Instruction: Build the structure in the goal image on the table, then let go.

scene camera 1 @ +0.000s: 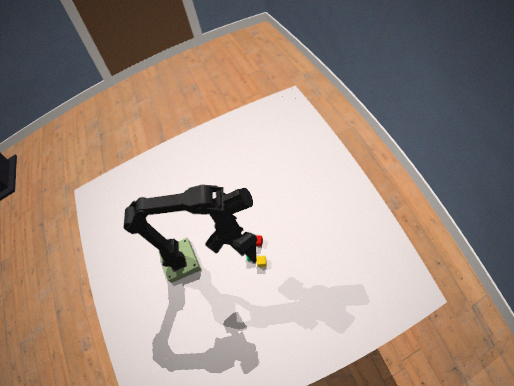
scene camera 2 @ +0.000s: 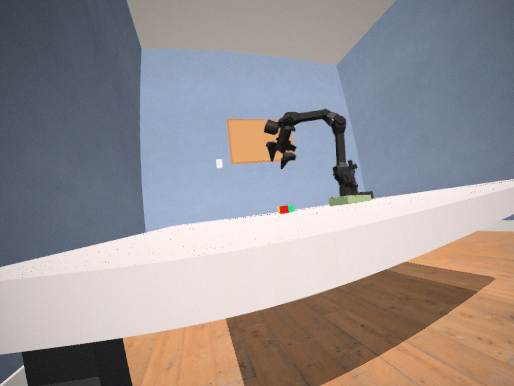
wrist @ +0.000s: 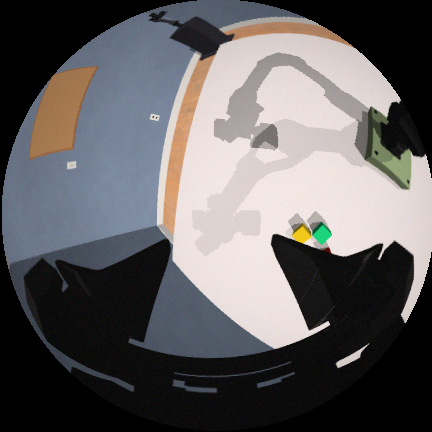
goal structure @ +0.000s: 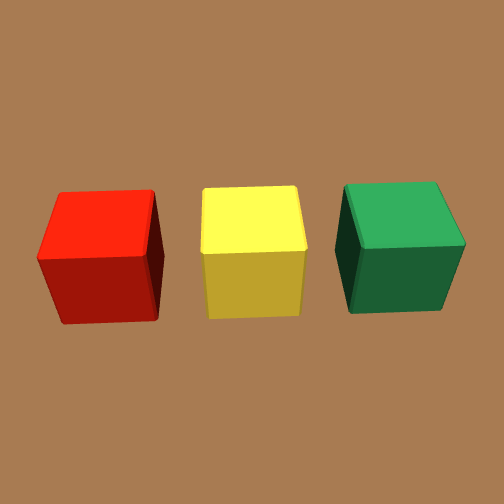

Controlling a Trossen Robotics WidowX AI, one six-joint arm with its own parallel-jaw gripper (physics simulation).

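Seen in the pictures: gripper, between the fingertips: (scene camera 1: 249,258) (scene camera 2: 276,165) (wrist: 220,242); arm's base, origin of its link: (scene camera 1: 177,261) (scene camera 2: 347,196).
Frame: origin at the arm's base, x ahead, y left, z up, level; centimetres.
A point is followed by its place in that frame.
A yellow cube (scene camera 1: 261,261) @(y -14.1, x 29.5, z -0.2 cm) (wrist: 301,234) @(y -13.5, x 29.3, z -0.3 cm) lies on the white table. A green cube (wrist: 322,234) @(y -9.3, x 26.9, z -0.3 cm) (scene camera 2: 291,208) @(y -7.7, x 26.9, z -1.9 cm) lies close beside it; in scene camera 1 the gripper hides most of it. A red cube (scene camera 1: 259,240) @(y -6.0, x 32.4, z -0.3 cm) (scene camera 2: 284,210) @(y -3.4, x 32.4, z -2.3 cm) lies a little apart from the yellow one; in the wrist view a finger covers nearly all of it. No cube is seen stacked on another. My gripper (scene camera 2: 277,164) @(y -20.3, x 25.8, z 21.9 cm) (wrist: 220,242) @(y -20.3, x 25.8, z 21.9 cm) is open and empty, tilted, and hangs well above the table and the cubes.
The white table (scene camera 1: 320,160) @(y 16.5, x 71.3, z -3.5 cm) (scene camera 2: 165,300) @(y 64.7, x 70.3, z -5.8 cm) bears the arm's green base plate (scene camera 1: 192,262) @(y -3.1, x 5.6, z 0.6 cm) (scene camera 2: 350,200) @(y 8.2, x 6.0, z -2.0 cm) (wrist: 390,167) @(y 0.2, x 6.8, z 0.5 cm). The arm's shadows fall across the table top. A dark object (wrist: 200,35) stands on the floor beyond the table.
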